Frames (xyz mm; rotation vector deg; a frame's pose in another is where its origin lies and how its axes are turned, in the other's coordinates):
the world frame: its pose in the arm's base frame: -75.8 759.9 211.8 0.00 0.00 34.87
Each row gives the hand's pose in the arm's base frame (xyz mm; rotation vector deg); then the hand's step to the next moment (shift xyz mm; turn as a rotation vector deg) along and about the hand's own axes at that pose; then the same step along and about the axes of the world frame.
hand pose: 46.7 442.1 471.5 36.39 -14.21 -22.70
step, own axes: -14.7 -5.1 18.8 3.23 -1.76 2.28
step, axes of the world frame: -21.4 6.1 10.0 -0.89 -4.11 1.02
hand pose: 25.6 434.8 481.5 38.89 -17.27 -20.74
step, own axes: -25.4 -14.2 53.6 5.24 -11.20 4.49
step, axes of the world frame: -54.9 2.6 26.5 -6.93 -10.71 -3.22
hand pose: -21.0 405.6 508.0 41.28 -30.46 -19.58
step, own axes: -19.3 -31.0 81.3 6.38 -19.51 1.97
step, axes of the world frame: -85.7 -8.5 22.9 -8.66 -15.67 -10.23
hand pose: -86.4 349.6 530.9 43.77 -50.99 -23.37
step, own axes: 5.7 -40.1 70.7 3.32 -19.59 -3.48
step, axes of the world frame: -79.4 -18.1 1.4 -4.12 -13.82 -14.11
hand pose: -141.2 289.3 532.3 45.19 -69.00 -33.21
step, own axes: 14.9 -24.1 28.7 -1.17 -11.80 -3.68
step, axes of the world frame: -37.6 -13.3 -5.8 -0.36 -6.43 -10.61
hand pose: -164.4 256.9 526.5 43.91 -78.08 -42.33
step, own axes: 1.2 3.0 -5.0 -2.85 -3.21 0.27
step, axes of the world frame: 4.7 -2.2 2.9 -0.12 0.74 -4.23
